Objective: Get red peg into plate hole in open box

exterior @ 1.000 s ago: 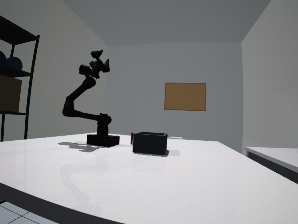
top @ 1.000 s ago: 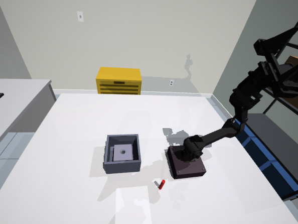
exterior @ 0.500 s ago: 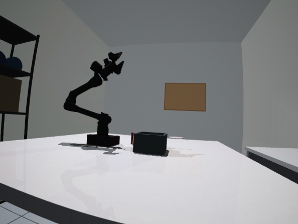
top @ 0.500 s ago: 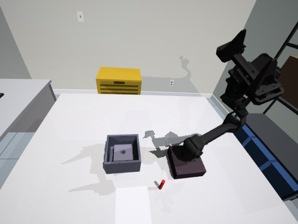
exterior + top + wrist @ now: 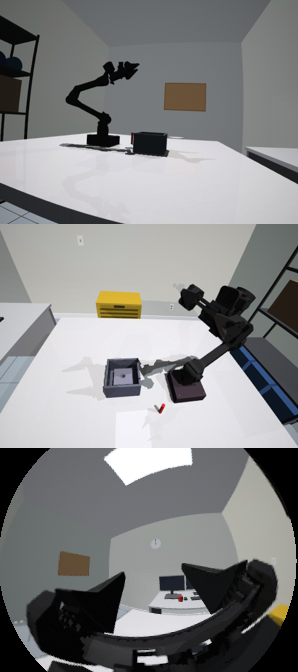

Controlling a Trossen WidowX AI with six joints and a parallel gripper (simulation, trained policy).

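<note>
Right now my gripper tip is 50 cm above the red peg, 2 cm to the right of it and 2 cm past it. The rest, counted from my gripper tip: plate (49 cm below, 15 cm ahead, 14 cm to the right); grey box (51 cm below, 15 cm ahead, 14 cm to the right).
</note>
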